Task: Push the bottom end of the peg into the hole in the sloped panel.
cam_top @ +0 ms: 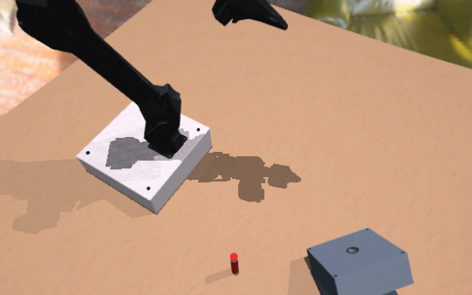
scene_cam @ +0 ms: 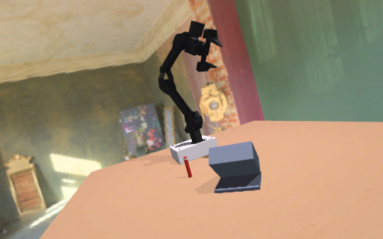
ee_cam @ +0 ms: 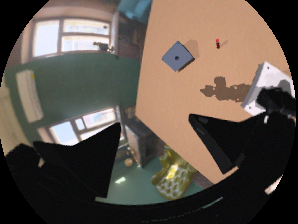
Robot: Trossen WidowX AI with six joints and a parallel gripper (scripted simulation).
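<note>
The red round peg is 370 mm below my gripper tip, 250 mm to the right of it and 30 mm ahead of it. From my gripper tip the other things lie so: grey panel block 360 mm below, 210 mm ahead, 150 mm to the right.
</note>
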